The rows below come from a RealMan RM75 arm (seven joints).
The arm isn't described. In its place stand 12 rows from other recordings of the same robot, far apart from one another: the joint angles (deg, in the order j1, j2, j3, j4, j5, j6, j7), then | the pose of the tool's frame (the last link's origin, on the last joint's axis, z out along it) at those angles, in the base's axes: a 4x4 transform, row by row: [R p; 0 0 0 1], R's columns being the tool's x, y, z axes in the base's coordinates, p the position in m.
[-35.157 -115.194 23.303 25.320 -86.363 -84.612 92.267] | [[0.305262, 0.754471, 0.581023, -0.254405], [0.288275, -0.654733, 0.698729, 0.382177], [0.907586, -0.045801, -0.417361, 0.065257], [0, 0, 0, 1]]
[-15.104 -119.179 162.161 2.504 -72.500 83.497 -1.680] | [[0.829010, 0.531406, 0.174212, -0.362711], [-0.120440, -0.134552, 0.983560, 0.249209], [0.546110, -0.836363, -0.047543, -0.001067], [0, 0, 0, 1]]
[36.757 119.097 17.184 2.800 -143.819 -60.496 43.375] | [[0.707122, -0.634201, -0.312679, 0.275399], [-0.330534, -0.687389, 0.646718, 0.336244], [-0.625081, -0.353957, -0.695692, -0.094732], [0, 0, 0, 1]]
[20.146 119.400 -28.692 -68.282 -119.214 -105.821 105.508] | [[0.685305, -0.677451, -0.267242, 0.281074], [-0.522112, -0.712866, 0.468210, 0.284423], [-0.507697, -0.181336, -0.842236, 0.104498], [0, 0, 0, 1]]
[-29.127 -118.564 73.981 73.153 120.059 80.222 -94.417] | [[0.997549, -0.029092, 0.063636, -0.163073], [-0.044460, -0.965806, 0.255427, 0.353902], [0.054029, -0.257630, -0.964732, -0.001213], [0, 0, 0, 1]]
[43.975 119.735 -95.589 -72.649 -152.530 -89.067 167.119] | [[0.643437, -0.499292, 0.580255, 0.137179], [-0.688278, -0.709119, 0.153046, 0.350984], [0.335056, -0.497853, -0.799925, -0.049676], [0, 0, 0, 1]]
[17.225 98.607 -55.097 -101.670 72.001 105.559 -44.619] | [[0.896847, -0.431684, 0.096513, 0.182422], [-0.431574, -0.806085, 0.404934, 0.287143], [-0.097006, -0.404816, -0.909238, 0.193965], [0, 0, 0, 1]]
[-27.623 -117.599 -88.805 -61.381 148.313 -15.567 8.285] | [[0.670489, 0.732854, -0.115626, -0.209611], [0.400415, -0.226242, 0.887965, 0.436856], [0.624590, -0.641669, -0.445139, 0.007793], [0, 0, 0, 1]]
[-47.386 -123.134 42.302 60.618 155.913 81.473 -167.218] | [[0.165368, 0.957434, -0.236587, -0.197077], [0.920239, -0.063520, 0.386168, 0.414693], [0.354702, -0.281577, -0.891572, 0.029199], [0, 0, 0, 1]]
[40.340 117.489 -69.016 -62.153 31.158 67.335 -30.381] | [[0.679993, -0.649747, 0.339764, 0.199520], [-0.719748, -0.503093, 0.478393, 0.424234], [-0.139901, -0.569848, -0.809753, 0.019440], [0, 0, 0, 1]]
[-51.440 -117.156 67.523 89.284 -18.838 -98.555 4.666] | [[0.604091, 0.666357, -0.437084, -0.077494], [0.777593, -0.372830, 0.506308, 0.402446], [0.174424, -0.645729, -0.743377, 0.086844], [0, 0, 0, 1]]
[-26.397 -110.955 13.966 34.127 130.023 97.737 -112.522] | [[0.218940, 0.927505, 0.302985, -0.339910], [0.785458, -0.351760, 0.509236, 0.295440], [0.578897, 0.126490, -0.805530, 0.077551], [0, 0, 0, 1]]
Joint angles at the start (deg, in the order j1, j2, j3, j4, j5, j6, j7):
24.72 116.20 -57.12 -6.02 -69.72 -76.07 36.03
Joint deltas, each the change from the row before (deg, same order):
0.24 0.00 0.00 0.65 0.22 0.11 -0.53
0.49 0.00 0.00 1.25 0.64 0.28 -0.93
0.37 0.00 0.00 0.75 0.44 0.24 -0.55
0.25 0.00 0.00 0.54 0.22 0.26 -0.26
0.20 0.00 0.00 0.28 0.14 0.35 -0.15
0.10 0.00 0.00 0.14 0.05 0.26 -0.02
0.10 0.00 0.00 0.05 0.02 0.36 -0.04
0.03 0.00 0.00 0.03 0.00 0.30 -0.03
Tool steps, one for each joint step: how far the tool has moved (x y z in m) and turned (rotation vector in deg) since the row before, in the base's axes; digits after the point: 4 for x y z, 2 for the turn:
0.0001 -0.0003 -0.0013 0.02 -0.12 -0.10
0.0001 0.0000 -0.0022 0.16 -0.13 -0.36
-0.0001 0.0005 -0.0013 0.13 -0.10 -0.23
0.0002 0.0002 -0.0012 -0.04 -0.08 -0.29
0.0002 0.0007 -0.0007 0.00 -0.18 -0.24
0.0003 0.0004 -0.0004 -0.04 -0.12 -0.21
0.0004 0.0007 -0.0003 -0.01 -0.24 -0.19
0.0006 0.0003 -0.0003 -0.02 -0.21 -0.20

